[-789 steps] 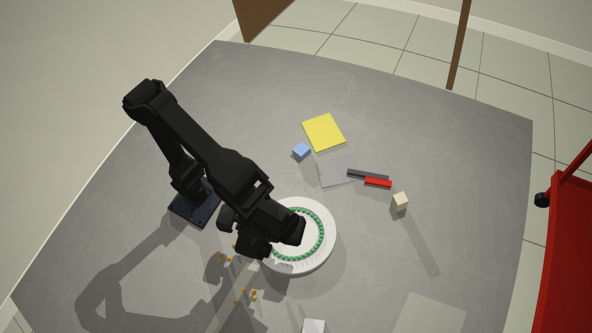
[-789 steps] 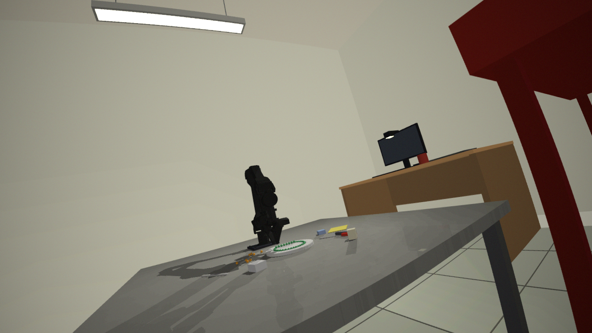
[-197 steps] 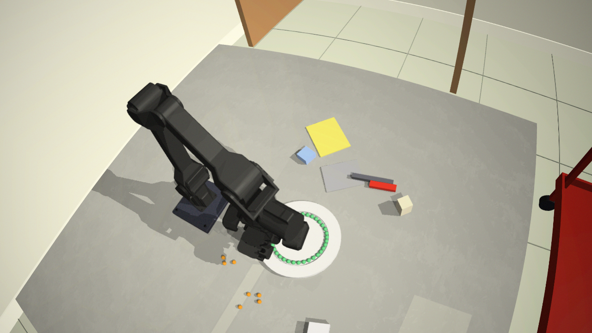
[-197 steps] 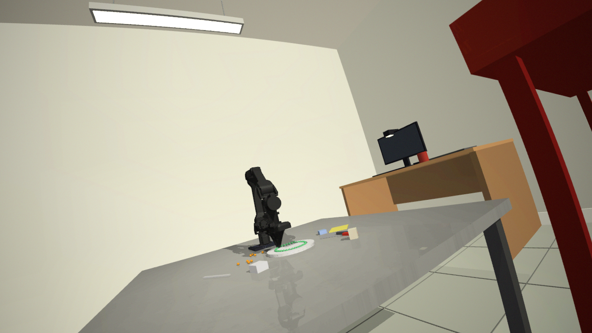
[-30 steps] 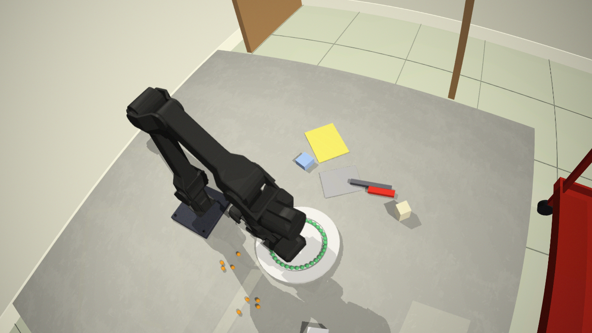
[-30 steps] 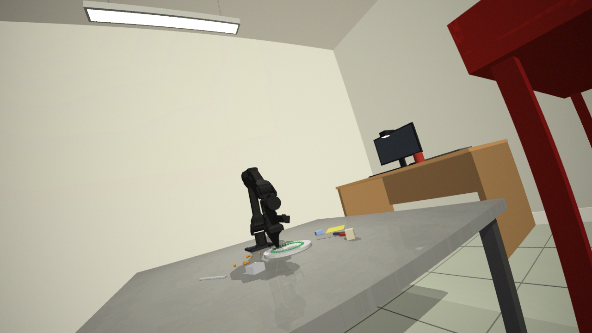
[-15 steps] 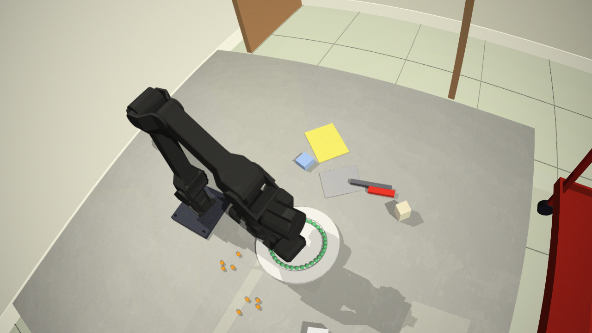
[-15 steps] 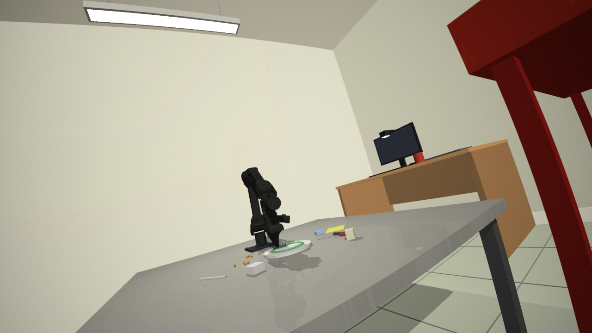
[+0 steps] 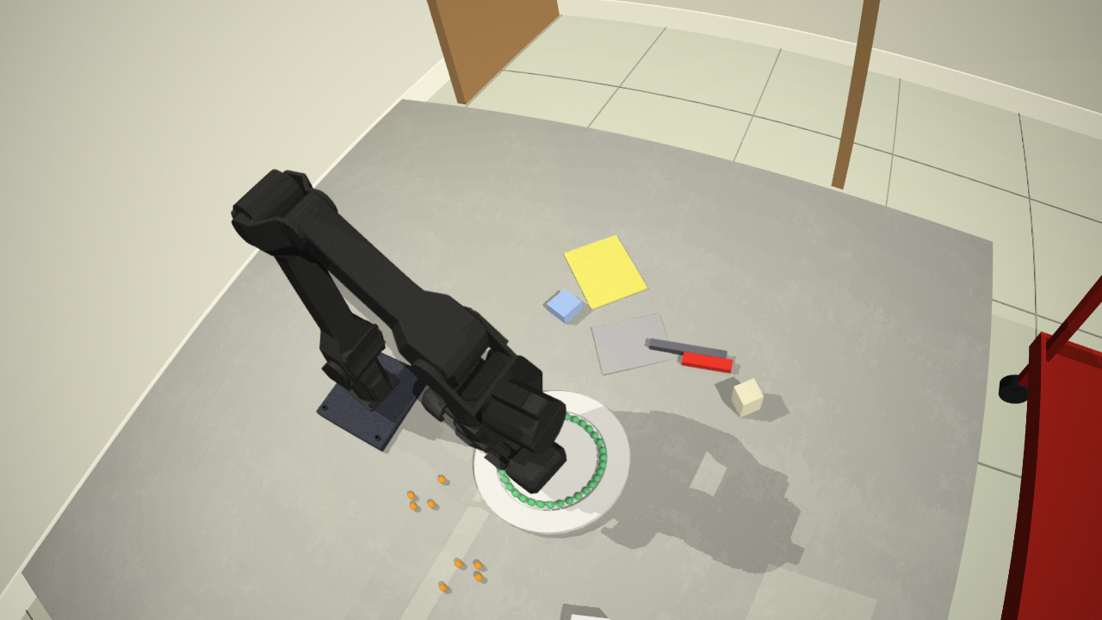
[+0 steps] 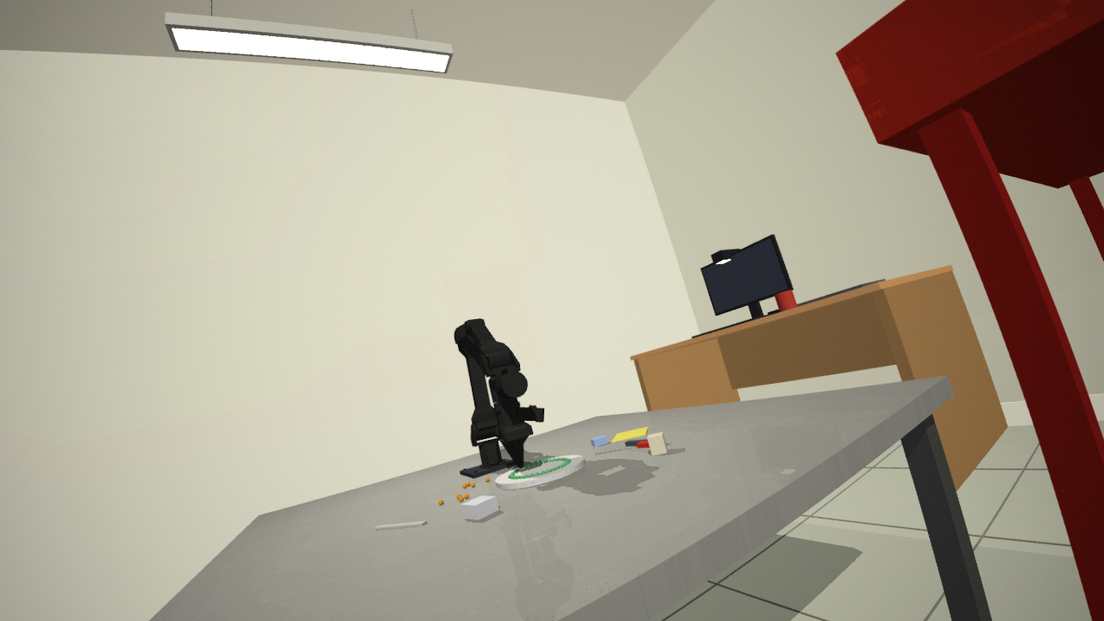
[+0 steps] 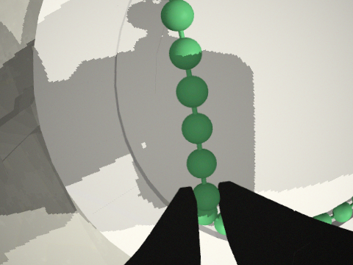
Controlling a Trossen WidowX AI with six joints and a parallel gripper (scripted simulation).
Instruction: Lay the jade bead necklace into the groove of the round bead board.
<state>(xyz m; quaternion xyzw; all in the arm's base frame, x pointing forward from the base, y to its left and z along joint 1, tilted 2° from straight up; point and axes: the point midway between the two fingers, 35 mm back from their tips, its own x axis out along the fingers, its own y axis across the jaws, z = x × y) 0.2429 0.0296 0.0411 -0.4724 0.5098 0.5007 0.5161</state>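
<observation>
My gripper tip is 5 cm short of the inner disc, 3 cm to the right of it and 1 cm above it. Round my gripper tip: blue cube 23 cm to the left, 8 cm behind, 1 cm below; then grey sheet 24 cm to the left, 3 cm ahead, 2 cm below; then bead board 5 cm ahead, 3 cm to the left, 2 cm below.
</observation>
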